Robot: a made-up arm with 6 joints.
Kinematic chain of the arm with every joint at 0, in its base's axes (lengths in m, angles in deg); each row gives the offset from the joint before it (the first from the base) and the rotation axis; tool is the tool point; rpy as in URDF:
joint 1: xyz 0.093 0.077 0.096 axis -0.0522 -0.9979 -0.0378
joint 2: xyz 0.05 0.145 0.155 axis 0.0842 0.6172 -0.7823
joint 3: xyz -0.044 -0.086 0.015 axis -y
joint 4: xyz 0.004 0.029 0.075 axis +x
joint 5: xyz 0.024 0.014 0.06 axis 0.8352 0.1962 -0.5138
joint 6: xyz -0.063 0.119 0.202 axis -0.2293 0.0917 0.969
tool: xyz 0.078 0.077 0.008 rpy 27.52 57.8 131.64
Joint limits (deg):
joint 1: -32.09..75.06
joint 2: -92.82..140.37
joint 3: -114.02..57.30
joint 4: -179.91..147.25
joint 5: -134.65..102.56
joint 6: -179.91..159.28
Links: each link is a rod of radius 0.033 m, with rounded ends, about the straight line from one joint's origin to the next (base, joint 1, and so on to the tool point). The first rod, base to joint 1, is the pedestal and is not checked.
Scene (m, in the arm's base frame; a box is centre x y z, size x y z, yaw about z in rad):
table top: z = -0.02
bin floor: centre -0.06 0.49 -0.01 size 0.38 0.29 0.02 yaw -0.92
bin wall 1: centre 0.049 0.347 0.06 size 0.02 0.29 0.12 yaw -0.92
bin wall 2: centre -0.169 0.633 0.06 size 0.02 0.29 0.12 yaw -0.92
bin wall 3: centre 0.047 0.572 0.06 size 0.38 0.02 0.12 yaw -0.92
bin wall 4: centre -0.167 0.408 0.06 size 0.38 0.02 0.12 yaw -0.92
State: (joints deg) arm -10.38 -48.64 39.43 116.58 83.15 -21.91
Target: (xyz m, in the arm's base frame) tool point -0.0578 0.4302 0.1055
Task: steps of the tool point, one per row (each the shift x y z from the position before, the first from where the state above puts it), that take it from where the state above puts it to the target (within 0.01 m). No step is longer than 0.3 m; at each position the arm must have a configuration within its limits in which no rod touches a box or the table.
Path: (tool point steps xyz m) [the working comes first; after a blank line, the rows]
Joints at the target: 39.05 67.11 -58.88 147.25 102.56 4.96
Straight joint move there: touches bin floor, bin wall 1, bin wall 4, the table top.

1: 0.0221 -0.0774 -0.0342
2: 0.0139 -0.0530 0.0148
3: 0.0245 -0.0014 0.0410
4: 0.0350 0.0567 0.0250
5: 0.0280 0.0932 -0.0276
6: -0.0024 0.0884 -0.0897
7: -0.0691 -0.2651 -0.0400
8: -0.2568 -0.1406 -0.0170
9: -0.2790 0.0879 0.0194
10: -0.1114 0.2474 0.0451
11: 0.1144 0.2141 0.0399
12: 0.0000 0.0000 -0.1378

